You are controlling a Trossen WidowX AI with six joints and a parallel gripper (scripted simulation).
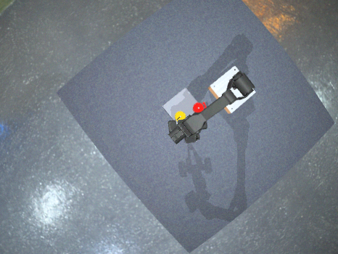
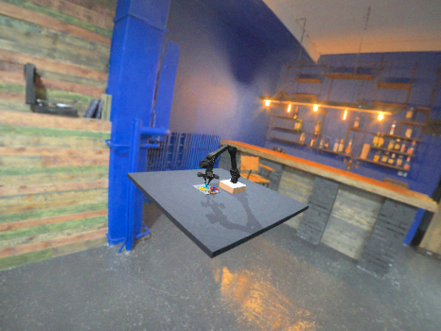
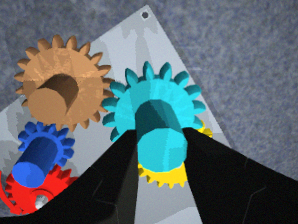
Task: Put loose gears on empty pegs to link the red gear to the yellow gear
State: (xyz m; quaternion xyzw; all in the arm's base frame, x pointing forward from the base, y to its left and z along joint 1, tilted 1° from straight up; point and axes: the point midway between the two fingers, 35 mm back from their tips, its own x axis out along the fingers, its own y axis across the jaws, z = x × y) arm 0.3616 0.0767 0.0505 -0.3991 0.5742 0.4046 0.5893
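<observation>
Right now the orange gear is 5 cm below my gripper tip, 5 cm behind it and 3 cm to the left of it. The rest, counted from my gripper tip: blue gear: 9 cm behind, 5 cm below, 1 cm to the right; cyan gear: 1 cm below; red gear: 11 cm behind, 6 cm below, 5 cm to the right.
</observation>
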